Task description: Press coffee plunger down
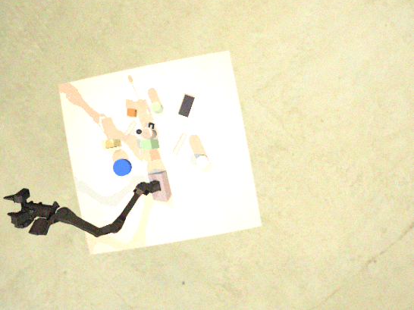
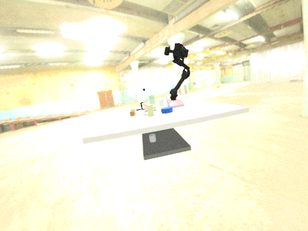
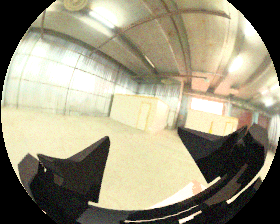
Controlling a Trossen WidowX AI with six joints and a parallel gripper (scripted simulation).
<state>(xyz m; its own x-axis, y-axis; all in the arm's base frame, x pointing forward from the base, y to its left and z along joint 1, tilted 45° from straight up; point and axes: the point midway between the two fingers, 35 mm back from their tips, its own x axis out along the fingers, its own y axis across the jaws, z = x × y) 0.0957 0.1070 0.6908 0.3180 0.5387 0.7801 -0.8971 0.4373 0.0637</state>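
The pale green block is 19 cm ahead of my gripper tip, 59 cm to the right of it and 44 cm below it. Also, from my gripper tip: blue disc 7 cm ahead, 34 cm to the right, 51 cm below; yellow block 24 cm ahead, 30 cm to the right, 48 cm below; orange cube 44 cm ahead, 47 cm to the right, 51 cm below.
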